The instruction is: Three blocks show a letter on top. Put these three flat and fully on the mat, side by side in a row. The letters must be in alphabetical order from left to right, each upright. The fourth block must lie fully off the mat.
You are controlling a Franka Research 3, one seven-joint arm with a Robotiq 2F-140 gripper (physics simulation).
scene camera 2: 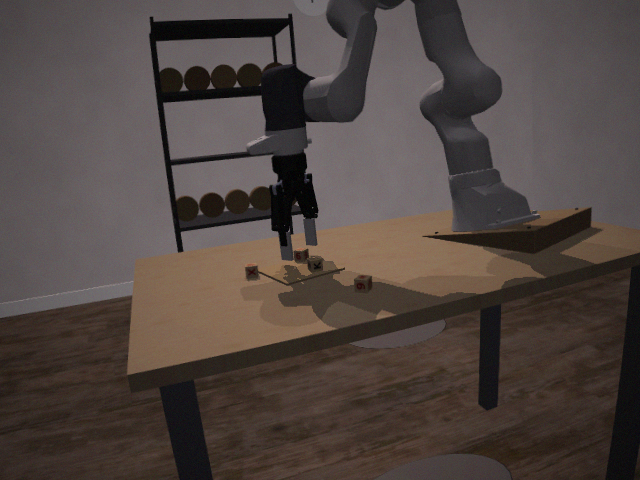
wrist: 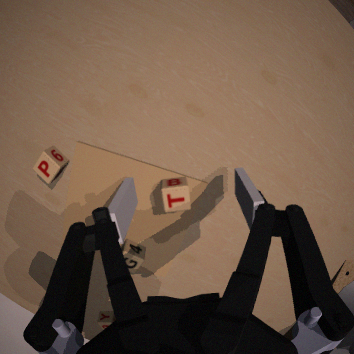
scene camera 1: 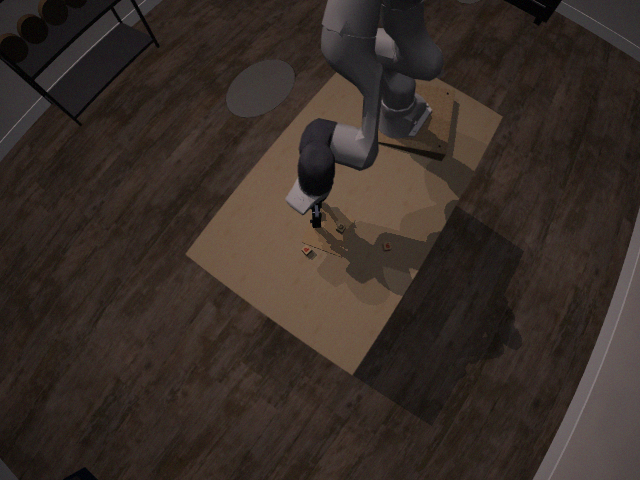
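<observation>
My gripper (scene camera 1: 316,224) (scene camera 2: 298,250) (wrist: 184,185) is open and empty, pointing down low over the mat (scene camera 1: 317,239) (scene camera 2: 320,275) (wrist: 100,167), its fingers on either side of the T block (scene camera 2: 301,254) (wrist: 175,197). That block lies on the mat, its T turned sideways in the wrist view. The G block (scene camera 1: 340,227) (scene camera 2: 315,264) (wrist: 134,256) is on the mat, partly behind a finger in the wrist view. The P block (scene camera 1: 306,250) (scene camera 2: 251,271) (wrist: 49,166) lies just off the mat. A fourth block (scene camera 1: 387,246) (scene camera 2: 362,283) (wrist: 105,319) lies off it; a side shows Y, its top is partly hidden.
The arm's wedge-shaped wooden base (scene camera 1: 439,124) (scene camera 2: 560,232) stands on the table (scene camera 1: 248,232) (scene camera 2: 206,310). A shelf rack (scene camera 1: 97,105) (scene camera 2: 165,134) stands beyond the table. Arm shadows fall across the mat and table.
</observation>
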